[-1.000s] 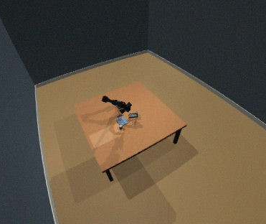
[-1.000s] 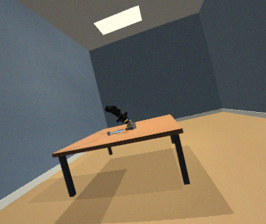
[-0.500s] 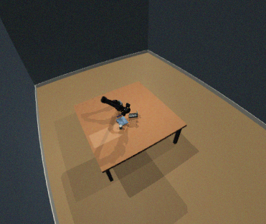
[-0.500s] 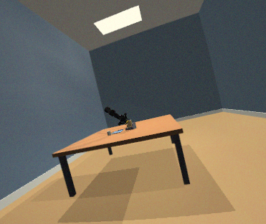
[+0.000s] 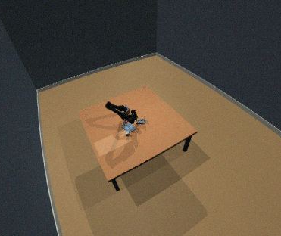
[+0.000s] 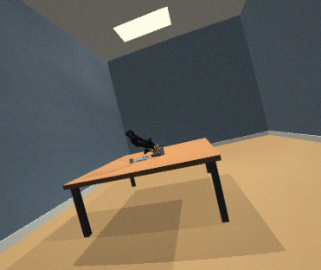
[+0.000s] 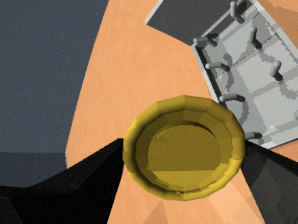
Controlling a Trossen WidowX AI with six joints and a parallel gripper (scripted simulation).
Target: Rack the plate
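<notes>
Now: gripper tip 60 mm short of the dish rack, 50 mm above it and 30 mm to the right of it. From my gripper tip the other things lie so: blue spoon: 150 mm to the right, 70 mm below, 60 mm behind; yellow plate: 10 mm to the right.
</notes>
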